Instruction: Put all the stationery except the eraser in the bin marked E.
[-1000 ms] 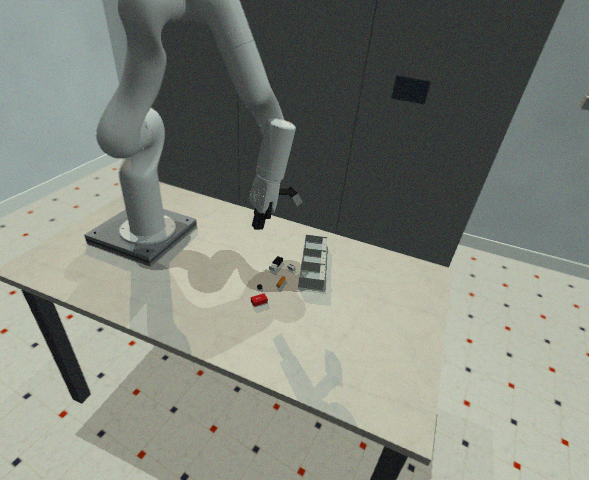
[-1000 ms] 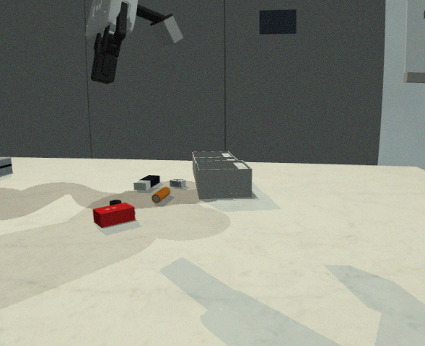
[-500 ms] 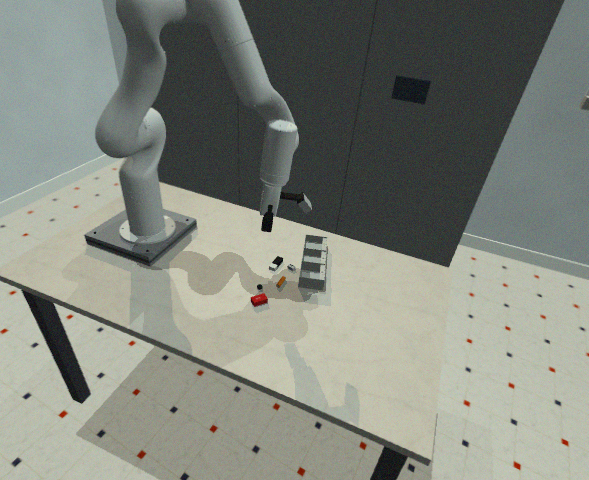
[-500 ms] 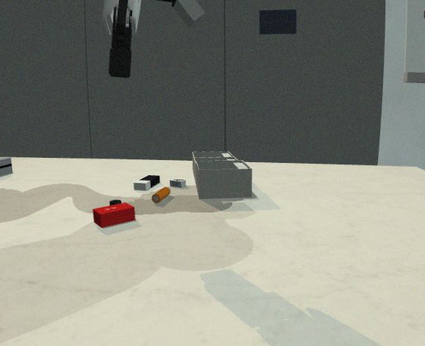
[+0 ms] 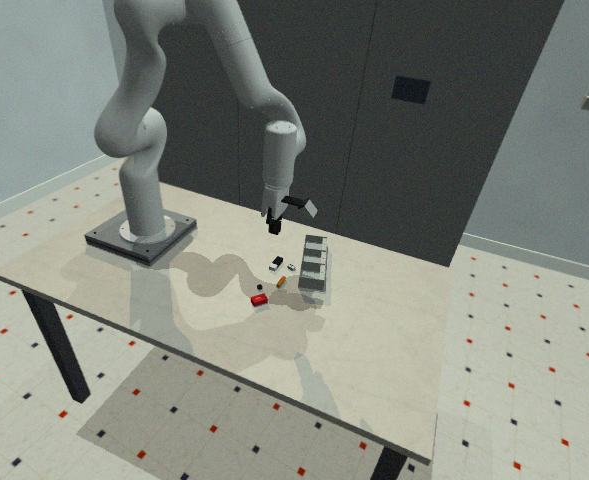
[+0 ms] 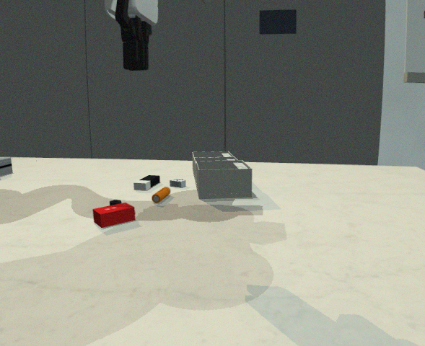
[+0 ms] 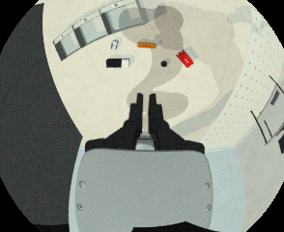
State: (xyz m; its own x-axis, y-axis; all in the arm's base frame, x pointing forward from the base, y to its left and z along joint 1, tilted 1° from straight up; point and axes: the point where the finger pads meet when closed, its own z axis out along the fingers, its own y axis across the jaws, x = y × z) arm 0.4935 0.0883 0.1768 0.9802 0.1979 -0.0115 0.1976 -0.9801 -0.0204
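My gripper is now 70 mm short of the bin block, 160 mm to the right of it and 200 mm above it. From my hand the other things lie so: black-and-white block (30 mm behind, 70 mm to the left, 210 mm below); orange cylinder (30 mm ahead, 10 mm to the left, 210 mm below); black cap (10 mm behind, 50 mm to the right, 220 mm below).
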